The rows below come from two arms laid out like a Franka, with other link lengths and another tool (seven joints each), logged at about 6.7 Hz.
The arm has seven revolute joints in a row. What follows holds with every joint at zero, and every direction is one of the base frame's.
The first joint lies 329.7 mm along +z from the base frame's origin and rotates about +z.
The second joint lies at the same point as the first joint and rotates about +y.
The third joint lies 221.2 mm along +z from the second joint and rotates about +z.
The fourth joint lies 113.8 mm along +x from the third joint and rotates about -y.
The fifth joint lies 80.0 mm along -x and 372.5 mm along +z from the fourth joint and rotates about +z.
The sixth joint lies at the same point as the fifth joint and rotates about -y.
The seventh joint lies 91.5 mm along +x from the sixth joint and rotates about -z.
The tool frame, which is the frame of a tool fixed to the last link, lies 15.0 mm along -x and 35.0 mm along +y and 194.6 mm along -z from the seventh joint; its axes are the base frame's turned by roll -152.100, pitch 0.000 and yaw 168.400 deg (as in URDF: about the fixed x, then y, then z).
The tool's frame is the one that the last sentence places.
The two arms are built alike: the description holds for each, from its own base.
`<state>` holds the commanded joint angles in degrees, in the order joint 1, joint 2, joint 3, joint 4, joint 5, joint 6, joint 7, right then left.
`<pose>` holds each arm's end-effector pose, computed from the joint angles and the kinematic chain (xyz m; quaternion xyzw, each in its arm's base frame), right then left.
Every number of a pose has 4 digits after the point. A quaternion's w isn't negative.
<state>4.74 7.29 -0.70 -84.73 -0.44 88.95 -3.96 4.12 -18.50 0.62 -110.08 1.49 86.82 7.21</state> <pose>0.5759 0.0733 0.4029 -0.0241 -0.9679 0.2480 0.0330 0.4718 0.0812 0.4455 -0.1086 -0.9629 0.2365 0.0712</pose>
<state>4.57 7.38 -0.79 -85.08 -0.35 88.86 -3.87 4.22 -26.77 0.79 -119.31 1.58 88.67 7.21</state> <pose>0.5752 0.0710 0.3993 -0.0259 -0.9677 0.2477 0.0382 0.4401 0.0808 0.4430 -0.1090 -0.9636 0.2357 0.0634</pose>
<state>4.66 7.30 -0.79 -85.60 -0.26 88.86 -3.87 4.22 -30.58 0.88 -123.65 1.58 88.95 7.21</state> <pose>0.5738 0.0721 0.3962 -0.0242 -0.9677 0.2473 0.0418 0.4232 0.0799 0.4388 -0.1082 -0.9633 0.2370 0.0652</pose>
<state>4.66 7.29 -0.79 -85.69 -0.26 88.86 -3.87 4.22 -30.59 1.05 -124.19 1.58 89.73 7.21</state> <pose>0.5735 0.0721 0.3956 -0.0241 -0.9677 0.2473 0.0425 0.4244 0.0812 0.4355 -0.1077 -0.9634 0.2373 0.0628</pose>
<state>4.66 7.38 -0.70 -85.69 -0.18 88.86 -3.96 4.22 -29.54 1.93 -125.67 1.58 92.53 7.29</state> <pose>0.5735 0.0732 0.3947 -0.0223 -0.9679 0.2467 0.0430 0.4309 0.0881 0.4190 -0.1033 -0.9633 0.2408 0.0586</pose>
